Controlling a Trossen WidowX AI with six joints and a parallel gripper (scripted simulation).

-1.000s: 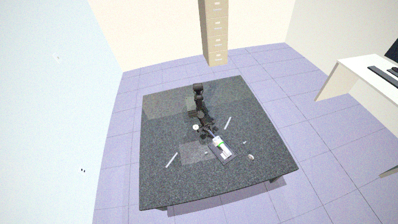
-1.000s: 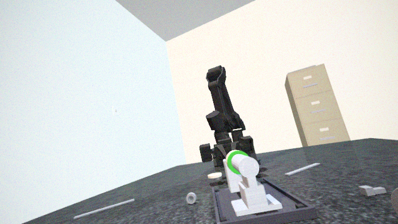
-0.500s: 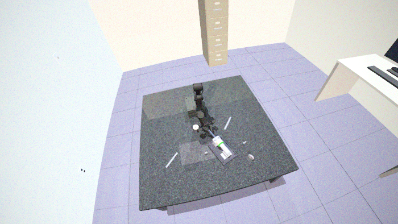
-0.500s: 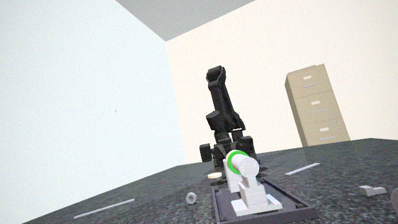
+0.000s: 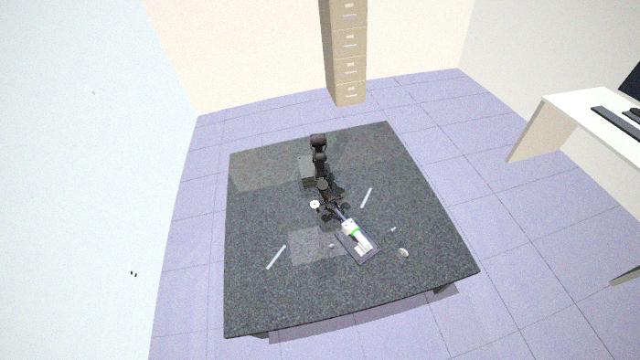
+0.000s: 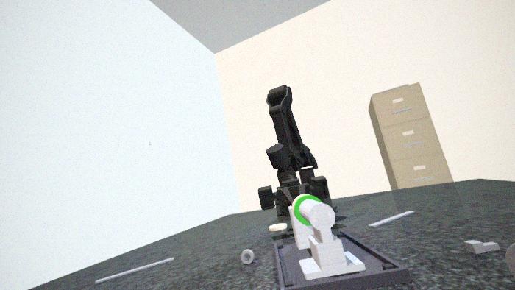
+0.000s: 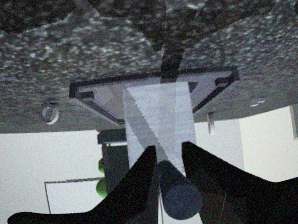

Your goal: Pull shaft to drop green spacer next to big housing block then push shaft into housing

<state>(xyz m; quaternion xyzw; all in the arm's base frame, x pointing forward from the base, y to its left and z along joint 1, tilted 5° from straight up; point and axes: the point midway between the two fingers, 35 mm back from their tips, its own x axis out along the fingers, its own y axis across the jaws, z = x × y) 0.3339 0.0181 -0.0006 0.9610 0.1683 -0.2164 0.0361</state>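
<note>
The grey shaft is 5 cm ahead of my gripper tip, 2 cm to the left of it and 2 cm above it. Round my gripper tip: bolt: 26 cm to the left, 14 cm ahead, 6 cm below; green spacer: 13 cm ahead, 5 cm to the left, 2 cm above.
</note>
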